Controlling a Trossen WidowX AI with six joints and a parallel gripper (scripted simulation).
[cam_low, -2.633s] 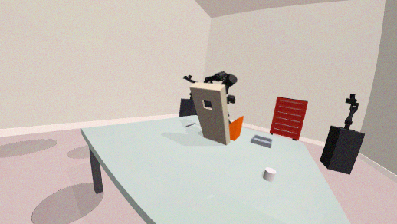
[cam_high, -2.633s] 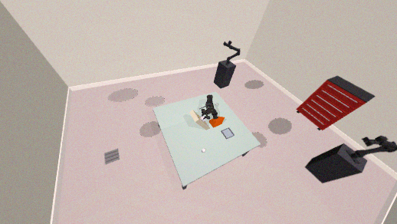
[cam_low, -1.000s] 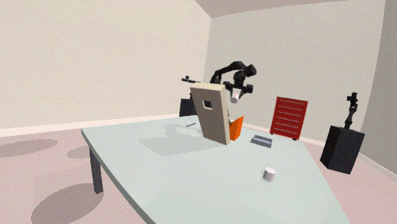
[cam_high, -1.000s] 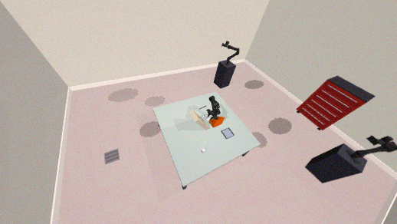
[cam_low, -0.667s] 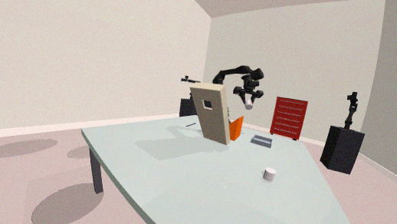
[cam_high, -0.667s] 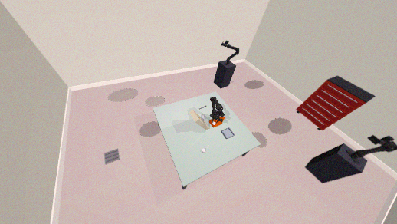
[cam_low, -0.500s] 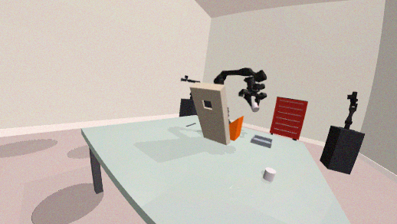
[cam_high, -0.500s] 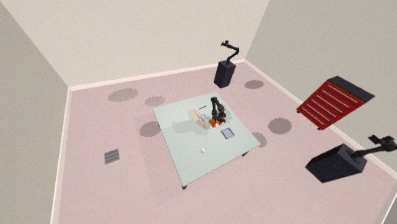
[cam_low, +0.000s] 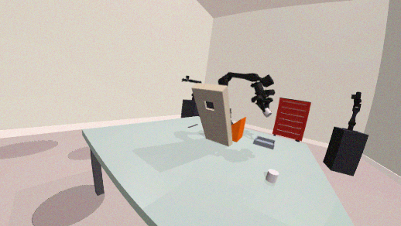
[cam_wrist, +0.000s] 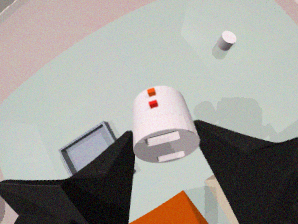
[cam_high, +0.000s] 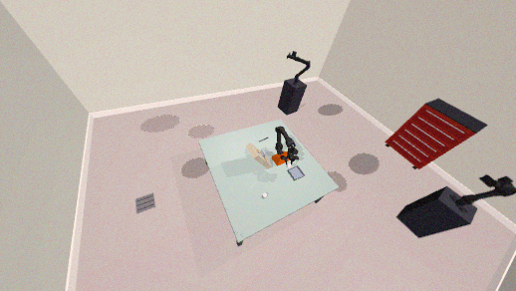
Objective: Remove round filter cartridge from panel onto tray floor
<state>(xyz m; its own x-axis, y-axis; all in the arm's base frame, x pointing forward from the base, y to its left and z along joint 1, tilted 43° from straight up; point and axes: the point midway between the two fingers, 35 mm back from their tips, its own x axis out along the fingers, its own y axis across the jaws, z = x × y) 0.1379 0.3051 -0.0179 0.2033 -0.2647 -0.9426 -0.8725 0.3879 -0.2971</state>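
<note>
Now: the grey tray 250 mm below my gripper tip, 170 mm behind it and 40 mm to the left of it. The rest, counted from my gripper tip: white cylindrical tool right at my gripper tip.
</note>
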